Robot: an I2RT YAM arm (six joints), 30 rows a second.
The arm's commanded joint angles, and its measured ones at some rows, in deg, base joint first. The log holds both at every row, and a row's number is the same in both.
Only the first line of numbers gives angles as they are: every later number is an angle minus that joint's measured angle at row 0.
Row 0, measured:
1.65 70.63 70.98 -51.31 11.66 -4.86
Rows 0 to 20, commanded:
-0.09 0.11 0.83 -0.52 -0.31 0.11
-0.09 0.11 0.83 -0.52 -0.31 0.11
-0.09 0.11 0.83 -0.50 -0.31 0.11
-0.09 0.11 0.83 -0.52 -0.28 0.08
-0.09 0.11 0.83 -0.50 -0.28 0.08
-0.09 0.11 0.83 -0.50 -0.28 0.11
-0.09 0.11 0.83 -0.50 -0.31 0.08
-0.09 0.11 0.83 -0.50 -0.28 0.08
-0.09 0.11 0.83 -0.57 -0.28 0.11
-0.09 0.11 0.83 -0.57 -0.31 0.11
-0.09 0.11 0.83 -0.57 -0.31 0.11
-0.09 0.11 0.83 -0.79 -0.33 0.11
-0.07 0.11 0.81 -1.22 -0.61 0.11
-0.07 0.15 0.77 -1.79 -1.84 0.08
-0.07 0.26 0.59 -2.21 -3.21 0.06
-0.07 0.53 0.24 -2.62 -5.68 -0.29
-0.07 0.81 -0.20 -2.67 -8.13 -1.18
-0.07 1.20 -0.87 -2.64 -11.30 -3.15
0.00 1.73 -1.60 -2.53 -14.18 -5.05
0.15 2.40 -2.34 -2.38 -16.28 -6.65
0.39 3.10 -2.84 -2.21 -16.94 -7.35
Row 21, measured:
0.02 0.98 -0.85 -2.23 -8.70 -2.78
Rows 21 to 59, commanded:
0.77 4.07 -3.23 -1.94 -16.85 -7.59
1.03 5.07 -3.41 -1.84 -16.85 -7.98
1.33 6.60 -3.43 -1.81 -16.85 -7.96
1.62 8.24 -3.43 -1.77 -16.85 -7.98
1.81 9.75 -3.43 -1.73 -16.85 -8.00
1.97 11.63 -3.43 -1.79 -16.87 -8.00
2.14 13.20 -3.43 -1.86 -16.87 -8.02
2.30 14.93 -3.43 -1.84 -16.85 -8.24
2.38 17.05 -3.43 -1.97 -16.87 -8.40
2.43 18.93 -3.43 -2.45 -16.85 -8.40
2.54 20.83 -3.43 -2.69 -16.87 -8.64
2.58 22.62 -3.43 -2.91 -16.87 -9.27
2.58 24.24 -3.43 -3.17 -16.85 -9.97
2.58 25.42 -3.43 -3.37 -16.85 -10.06
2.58 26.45 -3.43 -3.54 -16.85 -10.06
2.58 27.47 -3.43 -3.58 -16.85 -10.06
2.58 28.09 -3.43 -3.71 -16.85 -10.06
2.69 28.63 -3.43 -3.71 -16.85 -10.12
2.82 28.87 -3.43 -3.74 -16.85 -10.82
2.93 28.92 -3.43 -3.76 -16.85 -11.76
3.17 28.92 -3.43 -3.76 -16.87 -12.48
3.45 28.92 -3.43 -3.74 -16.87 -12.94
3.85 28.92 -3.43 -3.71 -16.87 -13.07
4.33 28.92 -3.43 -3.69 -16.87 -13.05
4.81 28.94 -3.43 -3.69 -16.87 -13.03
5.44 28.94 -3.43 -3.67 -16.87 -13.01
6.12 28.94 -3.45 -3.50 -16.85 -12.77
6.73 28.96 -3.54 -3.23 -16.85 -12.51
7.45 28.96 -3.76 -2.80 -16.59 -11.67
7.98 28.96 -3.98 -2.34 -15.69 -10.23
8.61 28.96 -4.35 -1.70 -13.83 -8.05
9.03 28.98 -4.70 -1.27 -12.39 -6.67
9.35 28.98 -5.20 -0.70 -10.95 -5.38
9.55 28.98 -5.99 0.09 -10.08 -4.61
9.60 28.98 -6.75 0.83 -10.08 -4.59
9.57 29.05 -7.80 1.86 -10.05 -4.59
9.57 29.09 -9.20 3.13 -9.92 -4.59
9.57 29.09 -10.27 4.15 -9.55 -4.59
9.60 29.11 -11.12 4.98 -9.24 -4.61
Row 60, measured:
9.46 29.14 -7.89 3.24 -11.52 -6.60
